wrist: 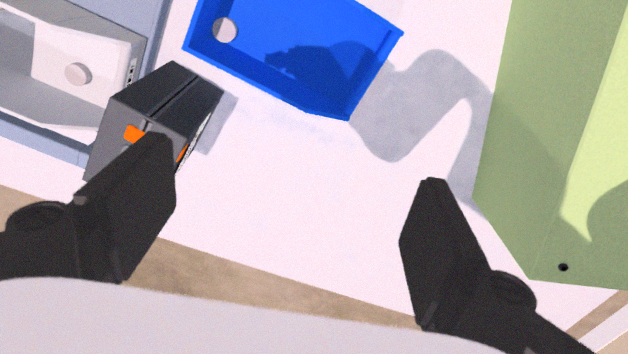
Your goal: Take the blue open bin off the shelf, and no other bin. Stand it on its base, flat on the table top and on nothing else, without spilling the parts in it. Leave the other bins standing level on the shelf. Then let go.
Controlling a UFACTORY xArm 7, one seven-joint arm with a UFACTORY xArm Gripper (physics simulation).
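Frame: origin at the arm's base, x right, y ahead, z up, level; centimetres.
Seen in the pictures: gripper, fingertip midpoint: [293,190].
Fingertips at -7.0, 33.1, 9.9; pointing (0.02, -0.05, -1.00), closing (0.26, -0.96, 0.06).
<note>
Pixels of each thing's top centre, then the offset from my fingertips to it, as dx, dy, dz. "*": a spot on its surface instead. Level surfaces: height alone.
- blue open bin, top centre: [297,43] +1.3, +1.3, -19.9
- white table top, surface height: dz -27.4
- round pale part, top centre: [223,30] -1.5, +8.4, -26.1
- black box, top centre: [130,161] -11.9, +10.6, -14.2
- grey-white object, top centre: [4,62] -10.2, +24.6, -19.3
- blue-grey surround, surface spot: [156,37] * -4.9, +14.7, -26.2
The blue open bin [320,65] is at the top of the wrist view on the white table top [300,200]. Its open side faces up and it looks level. A round pale part [225,30] lies inside it near the left end. The bin's upper side runs out of view, and its underside is hidden. My gripper [293,190] is wide open and empty, its fingers apart from the bin, which is beyond the fingertips. The shelf cannot be made out with certainty.
A black box [165,97] with orange marks stands beyond the left finger, close to the bin. At the left, a grey-white object [95,55] with a round knob is in a blue-grey surround [156,37]. A large green body [530,150] stands at the right.
</note>
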